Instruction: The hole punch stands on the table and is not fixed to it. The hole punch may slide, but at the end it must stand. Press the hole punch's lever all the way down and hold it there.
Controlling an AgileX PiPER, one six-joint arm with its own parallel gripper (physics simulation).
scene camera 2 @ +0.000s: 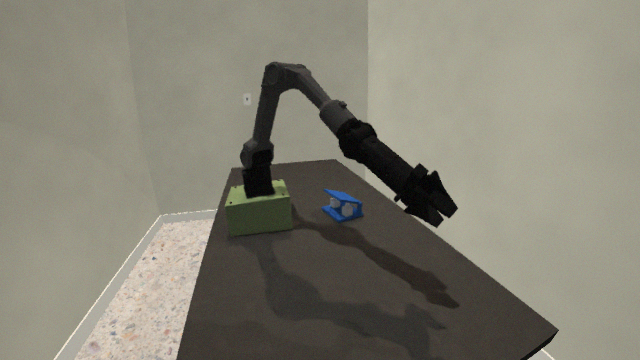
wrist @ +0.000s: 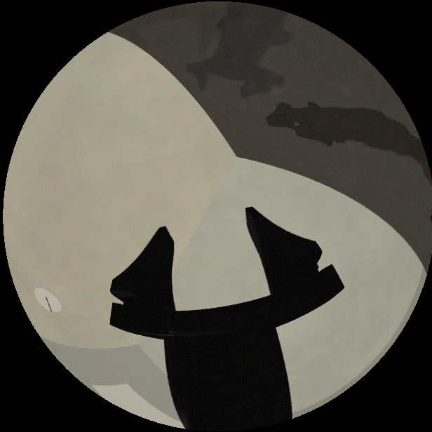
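Observation:
The blue hole punch stands upright on the table in the scene view, a little to the right of the green base block. Its blue lever is raised and slanted, with a gap between it and the base. Pale round parts show in that gap. My gripper is open, with a wide space and nothing between its fingers. It hangs in the air well to the right of the hole punch in the scene view, and does not touch it. The hole punch does not show in the wrist view.
The dark table carries the green block under my arm's base. My arm arches above the table, and its shadows fall across the table top. The table's long right edge runs below my gripper. Pale walls stand around.

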